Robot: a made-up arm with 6 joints.
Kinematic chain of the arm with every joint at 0, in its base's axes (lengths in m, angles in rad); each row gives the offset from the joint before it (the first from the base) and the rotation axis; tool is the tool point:
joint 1: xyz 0 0 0.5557 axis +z
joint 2: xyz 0 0 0 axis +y
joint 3: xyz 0 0 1.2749 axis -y
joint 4: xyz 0 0 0 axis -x
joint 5: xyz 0.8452 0 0 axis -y
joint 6: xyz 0 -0.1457 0 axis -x
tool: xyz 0 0 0
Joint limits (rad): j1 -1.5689..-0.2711 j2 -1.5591..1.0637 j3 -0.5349..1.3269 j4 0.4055..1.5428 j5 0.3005..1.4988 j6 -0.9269..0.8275
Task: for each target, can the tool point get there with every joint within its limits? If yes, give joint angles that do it. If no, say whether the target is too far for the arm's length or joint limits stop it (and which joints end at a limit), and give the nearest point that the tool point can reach.
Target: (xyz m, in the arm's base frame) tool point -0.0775 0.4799 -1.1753
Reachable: no: joint limits stop it (at a limit: joint 1, joint 2, joint 3, joint 4) | nearest point 1.0706 -0.4365 0.3284 | short by 2.102 m
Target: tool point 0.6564 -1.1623 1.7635
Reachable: yes | joints -1.0348 0.3841 0.2469 1.3690 1.3589 0.4858
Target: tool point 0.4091 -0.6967 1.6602
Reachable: yes | joints -0.9347 -0.0258 -0.3656 0.9500 1.3695 0.4572
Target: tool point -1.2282 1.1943 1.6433
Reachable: yes | joints -0.8016 -1.2581 0.7756 1.2074 0.9861 -0.2494
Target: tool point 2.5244 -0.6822 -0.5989
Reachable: no: too far | nearest point 1.6063 -0.4507 0.5200 | short by 1.466 m
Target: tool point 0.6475 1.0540 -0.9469
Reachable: no: joint limits stop it (at a limit: joint 1, joint 2, joint 3, joint 4) | nearest point 1.1903 -0.3351 0.3259 | short by 1.961 m
